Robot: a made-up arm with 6 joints.
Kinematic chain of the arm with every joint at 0, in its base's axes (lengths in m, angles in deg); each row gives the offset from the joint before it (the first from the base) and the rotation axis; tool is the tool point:
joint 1: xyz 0 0 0.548 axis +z
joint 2: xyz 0 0 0 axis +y
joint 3: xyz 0 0 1.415 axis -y
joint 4: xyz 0 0 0 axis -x
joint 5: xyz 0.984 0 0 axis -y
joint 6: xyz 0 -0.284 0 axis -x
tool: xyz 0 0 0
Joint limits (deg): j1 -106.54..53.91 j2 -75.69..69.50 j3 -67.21..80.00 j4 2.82..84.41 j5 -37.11..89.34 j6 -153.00..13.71
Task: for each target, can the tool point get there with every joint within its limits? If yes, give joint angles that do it. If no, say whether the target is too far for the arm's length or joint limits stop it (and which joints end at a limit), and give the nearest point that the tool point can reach.
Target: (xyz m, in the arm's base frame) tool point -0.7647 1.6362 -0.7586
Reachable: no: joint limits stop it (at a limit: joint 1, joint 2, joint 4) | nearest point 0.6559 0.8528 0.0507 | short by 1.813 m
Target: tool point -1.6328 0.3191 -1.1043
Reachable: no: joint limits stop it (at a limit: joint 1, joint 2, joint 4) | nearest point -0.5155 -0.7396 0.1787 | short by 2.004 m
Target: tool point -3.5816 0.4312 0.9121
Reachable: no: too far | nearest point -2.3673 0.2850 1.0452 | short by 1.230 m
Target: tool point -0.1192 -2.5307 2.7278
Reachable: no: too far | nearest point -0.0870 -1.8468 2.1387 | short by 0.903 m
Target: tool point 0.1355 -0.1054 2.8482
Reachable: yes | joints -16.30 -11.99 35.95 77.15 74.08 -116.06
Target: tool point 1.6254 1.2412 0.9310
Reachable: yes | joints 41.50 53.44 12.60 58.73 0.70 -27.63
